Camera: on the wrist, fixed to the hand. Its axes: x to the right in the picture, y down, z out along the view.
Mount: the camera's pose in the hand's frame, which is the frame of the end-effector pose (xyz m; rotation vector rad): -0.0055 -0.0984 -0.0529 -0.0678 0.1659 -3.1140
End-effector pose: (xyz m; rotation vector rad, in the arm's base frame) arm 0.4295 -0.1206 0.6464 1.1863 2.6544 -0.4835
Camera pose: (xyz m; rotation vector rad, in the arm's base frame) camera 0.3571 -0.1664 0.7183 2.4692 -1.1698 0.1616
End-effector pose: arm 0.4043 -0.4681 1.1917 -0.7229 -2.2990 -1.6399
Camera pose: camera 0.3534 -0.5438 1.1270 -1.9339 0.5672 0.3578
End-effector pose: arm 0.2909 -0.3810 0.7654 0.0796 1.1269 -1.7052
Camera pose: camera 0.1939 -0.3384 0.8014 0.9749 -0.1798 1.1371
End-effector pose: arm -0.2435 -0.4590 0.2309 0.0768 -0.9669 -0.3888
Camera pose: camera -0.2316 -0.5541 0.1732 -1.2996 -0.2343 2.5142
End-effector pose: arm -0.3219 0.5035 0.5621 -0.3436 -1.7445 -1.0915
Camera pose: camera -0.3528 0.4085 0.5117 -1.8448 0.2859 1.3369
